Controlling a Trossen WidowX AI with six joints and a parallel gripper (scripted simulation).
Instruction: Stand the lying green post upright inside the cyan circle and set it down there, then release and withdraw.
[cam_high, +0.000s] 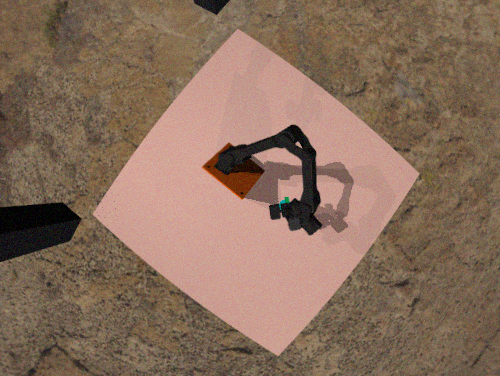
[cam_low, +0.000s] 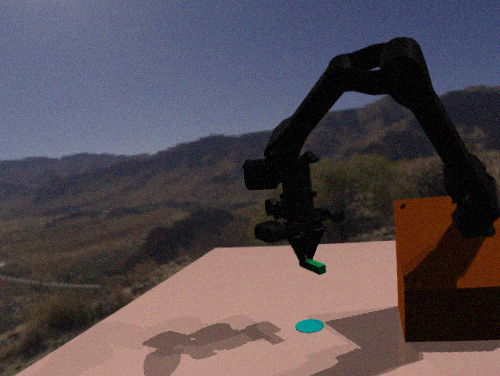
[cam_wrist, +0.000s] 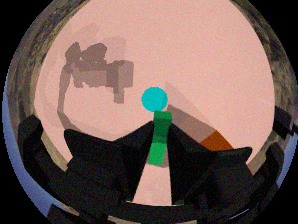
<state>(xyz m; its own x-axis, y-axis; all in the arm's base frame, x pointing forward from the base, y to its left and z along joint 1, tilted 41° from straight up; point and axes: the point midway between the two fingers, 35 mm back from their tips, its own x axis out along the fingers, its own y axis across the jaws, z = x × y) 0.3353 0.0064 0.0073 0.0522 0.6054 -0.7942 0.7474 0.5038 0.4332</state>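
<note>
Now: the cyan circle 140 mm below my gripper tip and 10 mm to the left of it. Round my gripper tip: green post 10 mm to the left, 10 mm behind.
</note>
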